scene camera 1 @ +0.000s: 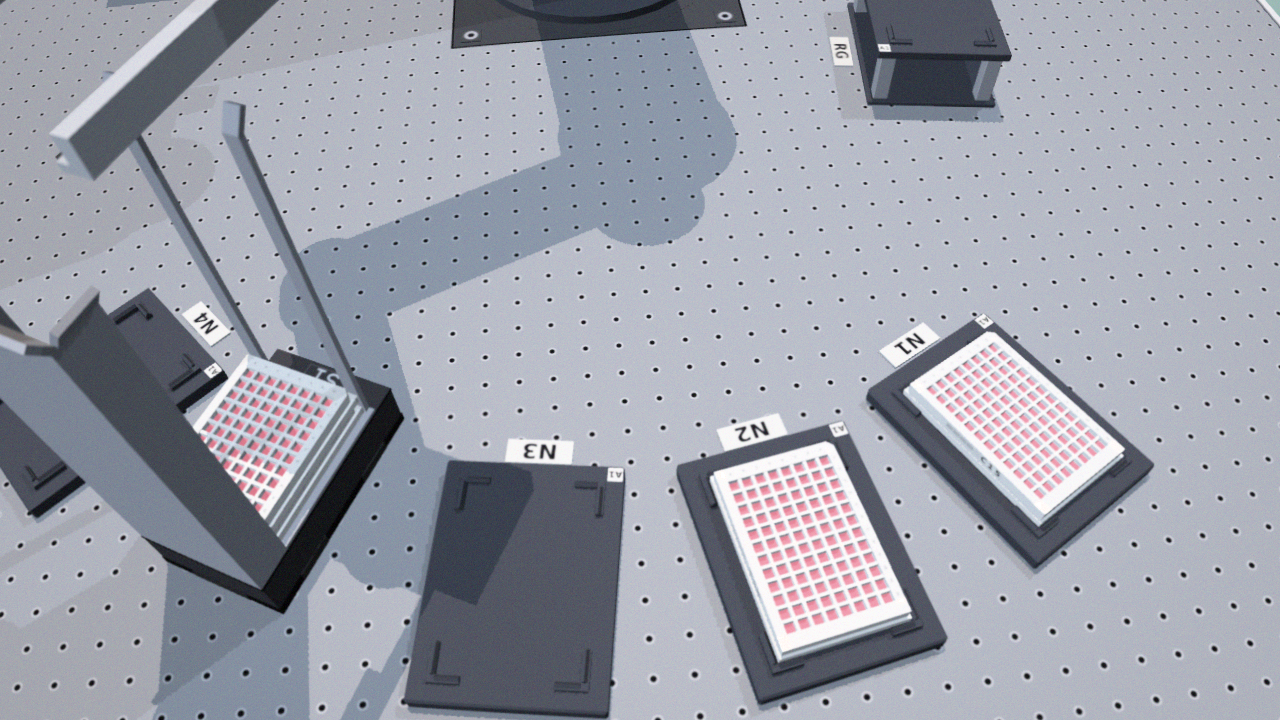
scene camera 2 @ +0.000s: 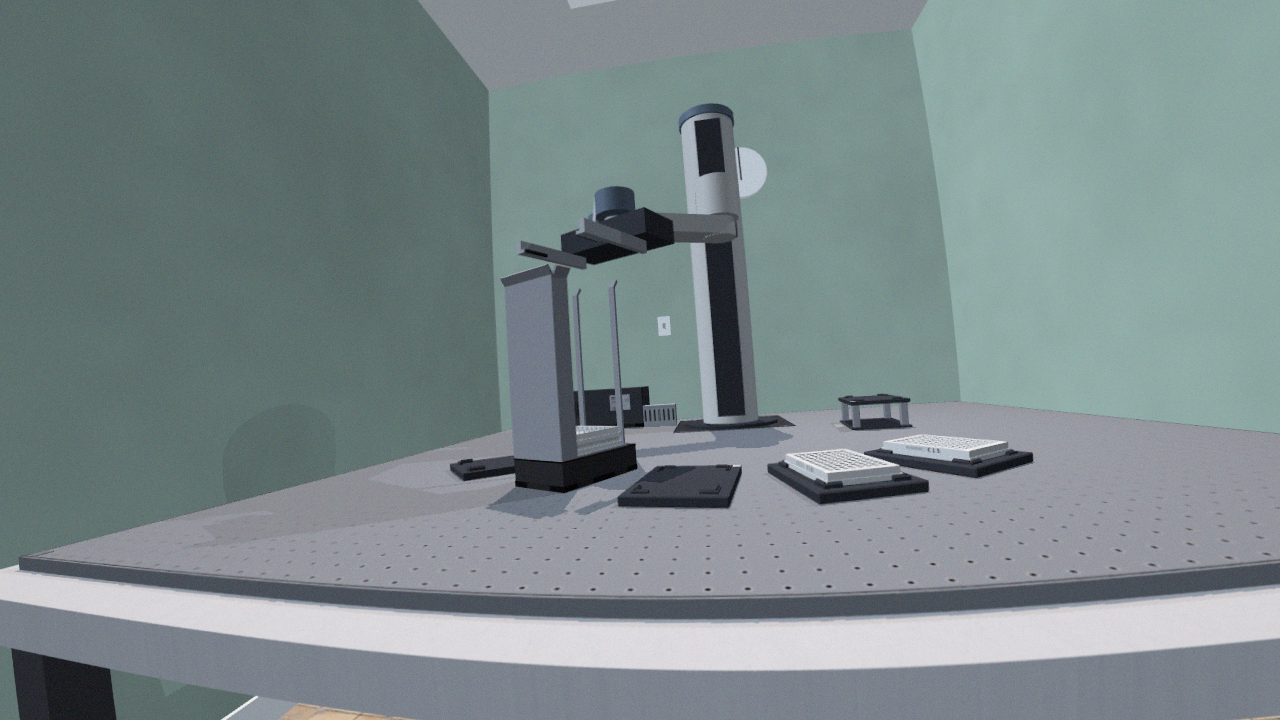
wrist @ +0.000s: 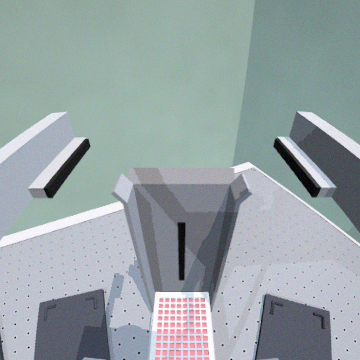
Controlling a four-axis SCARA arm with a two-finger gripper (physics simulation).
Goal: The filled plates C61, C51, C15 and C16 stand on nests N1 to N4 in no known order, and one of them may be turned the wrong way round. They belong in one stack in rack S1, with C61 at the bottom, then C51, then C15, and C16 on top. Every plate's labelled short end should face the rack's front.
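Frame: origin at the arm's base, x back, y left, z down, level; millimetres.
Where they show: gripper, fingertip midpoint: point(scene camera 2: 548, 237) point(wrist: 181, 126); arm's base at its link origin: point(scene camera 2: 731, 427).
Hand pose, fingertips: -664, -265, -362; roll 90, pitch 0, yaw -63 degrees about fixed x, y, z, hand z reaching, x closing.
Note:
Each offset is from my fingertips to the top centre of the thing, as dx, dy, dz. "spot": to the spot under its first point.
My gripper point(scene camera 2: 552, 240) point(wrist: 181, 126) is open and empty, high above rack S1 {+27, +14, +57} point(scene camera 1: 161, 447) point(scene camera 2: 537, 367) point(wrist: 165, 220); one finger shows in scene camera 1. White plates with pink wells are stacked in the rack; the top plate {+22, +11, +280} point(scene camera 1: 268, 429) point(wrist: 182, 330) lies flat. Their labels are not readable. A plate {+18, +516, +324} point(scene camera 1: 1015, 429) point(scene camera 2: 944, 445) with a side label resembling C15 lies on nest N1 {+18, +516, +333} point(scene camera 1: 948, 456). Another plate {-55, +357, +324} point(scene camera 1: 814, 546) point(scene camera 2: 841, 462) lies on nest N2 {spot: -54, +304, +338} point(scene camera 1: 723, 555); its label is too small. Nests N3 {-55, +176, +334} point(scene camera 1: 519, 582) point(scene camera 2: 682, 486) and N4 {+120, -143, +332} point(scene camera 1: 165, 335) point(scene camera 2: 483, 466) are bare.
A raised black stand point(scene camera 1: 930, 26) point(scene camera 2: 874, 400) marked RG stands at the back right. The arm's column point(scene camera 2: 726, 313) rises behind the rack. The rack's tall back wall and two thin front posts {spot: +61, +80, +151} point(scene camera 1: 295, 250) point(scene camera 2: 616, 367) surround the stack.

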